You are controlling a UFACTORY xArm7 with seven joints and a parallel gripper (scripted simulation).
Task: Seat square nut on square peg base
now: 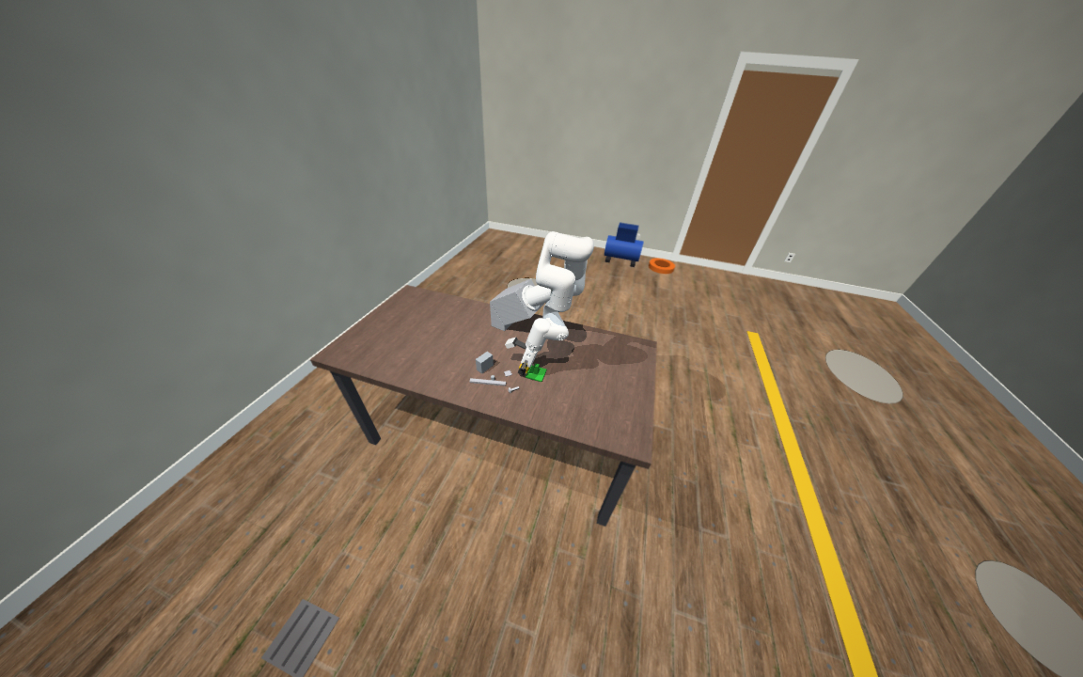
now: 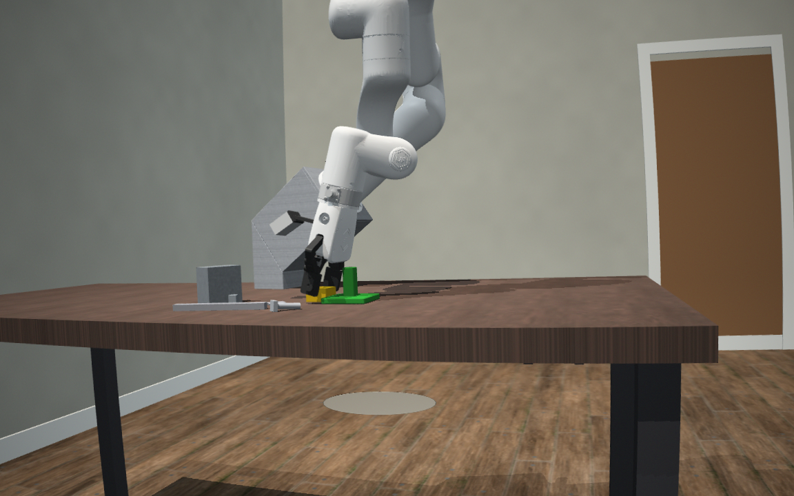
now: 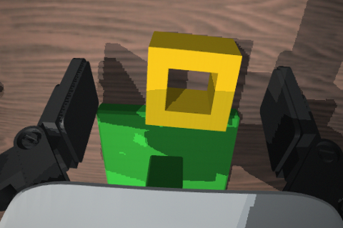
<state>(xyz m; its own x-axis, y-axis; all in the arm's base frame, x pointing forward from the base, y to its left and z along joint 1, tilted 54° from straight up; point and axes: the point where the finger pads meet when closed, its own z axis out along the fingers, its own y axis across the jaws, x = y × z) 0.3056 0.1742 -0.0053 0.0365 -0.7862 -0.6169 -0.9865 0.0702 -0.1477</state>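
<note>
My gripper is now 5 cm short of the small grey square tile, 6 cm to the left of it and 2 cm above it. The rest, counted from my hand: grey bolt 14 cm ahead, 2 cm below; then grey block 7 cm ahead, 18 cm to the right, 1 cm above; then flat grey bar 14 cm ahead, 12 cm to the right, 2 cm below.
</note>
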